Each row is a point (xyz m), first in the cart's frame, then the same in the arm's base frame.
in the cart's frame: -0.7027 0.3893 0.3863
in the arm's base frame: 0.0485 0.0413 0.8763
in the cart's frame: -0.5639 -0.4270 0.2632
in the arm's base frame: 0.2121 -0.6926 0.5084
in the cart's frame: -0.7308 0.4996 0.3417
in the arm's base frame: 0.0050 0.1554 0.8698
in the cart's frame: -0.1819 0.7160 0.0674
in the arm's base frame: 0.4733 0.4982 0.5755
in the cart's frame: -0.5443 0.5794 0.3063
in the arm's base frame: 0.1752 0.2628 0.8262
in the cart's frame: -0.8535 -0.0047 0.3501
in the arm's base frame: -0.0809 -0.3443 0.7586
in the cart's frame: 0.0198 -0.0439 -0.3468
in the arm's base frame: 0.6368 -0.0983 -0.0625
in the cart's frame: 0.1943 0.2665 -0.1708
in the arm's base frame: 0.8226 0.1734 0.1598
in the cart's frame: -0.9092 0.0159 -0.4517
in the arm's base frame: -0.2963 -0.1215 0.0168
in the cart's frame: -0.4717 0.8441 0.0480
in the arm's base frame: 0.1778 0.5923 0.6434
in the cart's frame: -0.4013 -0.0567 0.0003
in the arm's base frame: 0.2950 -0.2502 0.3350
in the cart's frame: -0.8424 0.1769 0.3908
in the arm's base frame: -0.0736 -0.1796 0.8457
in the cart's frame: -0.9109 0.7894 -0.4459
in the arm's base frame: -0.3465 0.6180 0.2381
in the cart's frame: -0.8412 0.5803 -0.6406
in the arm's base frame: -0.3037 0.4766 -0.0162
